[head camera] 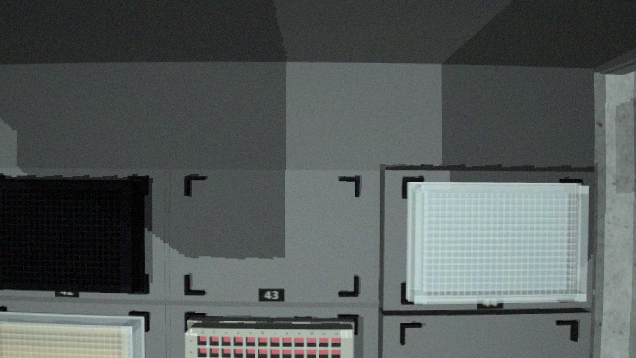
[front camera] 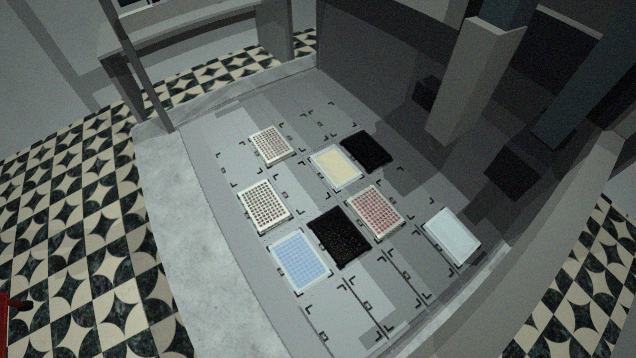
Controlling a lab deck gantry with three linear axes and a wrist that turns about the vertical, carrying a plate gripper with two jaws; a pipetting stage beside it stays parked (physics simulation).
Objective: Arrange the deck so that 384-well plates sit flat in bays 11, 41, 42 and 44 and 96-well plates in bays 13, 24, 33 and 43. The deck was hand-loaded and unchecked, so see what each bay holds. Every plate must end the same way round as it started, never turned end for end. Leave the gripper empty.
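Places are measured from the robot's base along level axes (x up, y back, z right), in millimetres.
Where they show: gripper, fingertip midpoint: (front camera: 481,206); robot's base at its link origin: (front camera: 216,155).
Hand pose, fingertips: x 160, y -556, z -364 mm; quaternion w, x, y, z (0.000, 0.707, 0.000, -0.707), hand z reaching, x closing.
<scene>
Each offset is from my fingertips to the top centre of the thing. "spot": to the spot under its first point.
A clear fine-grid plate @[dx -131, dy +0, dz +0 mm] (front camera: 451,236) (head camera: 497,242) is over bay 44, within its corner marks; whether it is fully seated is hard to tell. Black plates are in bay 42 @[spot: dx -147, dy +322, dz +5 mm] (front camera: 366,150) (head camera: 65,235) and bay 23 @[spot: dx -146, dy +156, dz +218 mm] (front camera: 340,237). A yellow fine-grid plate @[dx -146, dy +328, dz +107 mm] (front camera: 336,167) (head camera: 65,340) is in bay 32. A white, red-welled 96-well plate @[dx -146, dy +164, dz +107 mm] (front camera: 376,212) (head camera: 270,345) is in bay 33. White 96-well plates are in bay 12 @[spot: dx -147, dy +319, dz +320 mm] (front camera: 265,206) and bay 21 @[spot: dx -148, dy +482, dz +217 mm] (front camera: 271,146). A blue plate @[dx -146, dy +164, dz +321 mm] (front camera: 300,261) is in bay 13. Bays 11, 24, 41 and 43 hold no plate. The gripper jaws do not show.
A pale upright column (front camera: 472,82) and dark blue machine parts (front camera: 585,90) are at the upper right of the front view. A pale deck rim (front camera: 190,250) (head camera: 617,225) bounds the deck. Shadows cross the back and right of the deck.
</scene>
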